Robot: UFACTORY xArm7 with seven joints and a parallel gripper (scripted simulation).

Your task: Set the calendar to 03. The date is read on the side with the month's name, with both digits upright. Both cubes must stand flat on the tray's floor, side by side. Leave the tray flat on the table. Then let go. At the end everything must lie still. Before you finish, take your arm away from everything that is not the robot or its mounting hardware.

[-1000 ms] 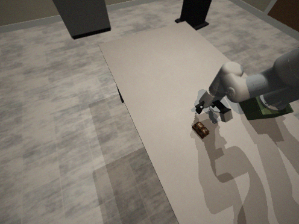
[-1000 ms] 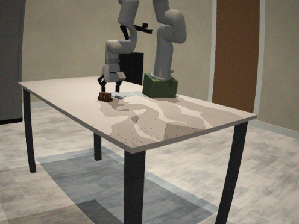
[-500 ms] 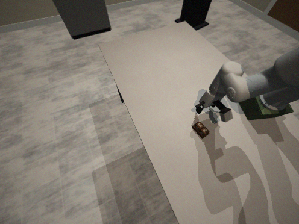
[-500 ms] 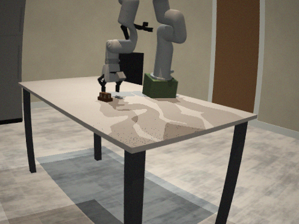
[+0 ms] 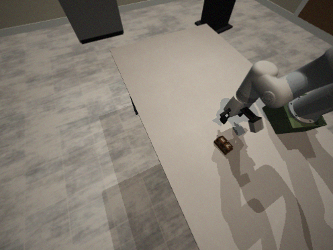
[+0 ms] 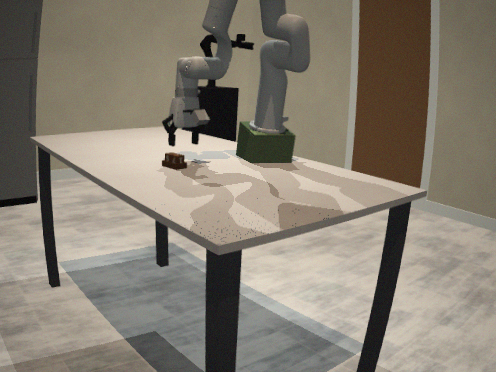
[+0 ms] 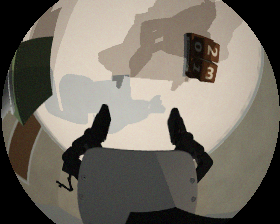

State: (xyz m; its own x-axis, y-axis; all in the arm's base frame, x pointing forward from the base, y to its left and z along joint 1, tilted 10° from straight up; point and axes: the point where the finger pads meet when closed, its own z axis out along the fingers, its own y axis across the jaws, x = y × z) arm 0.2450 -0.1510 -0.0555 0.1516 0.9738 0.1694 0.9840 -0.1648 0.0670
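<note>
Now: the brown calendar tray 10 cm ahead of my hand, 7 cm to the left of it and 5 cm below it.
</note>
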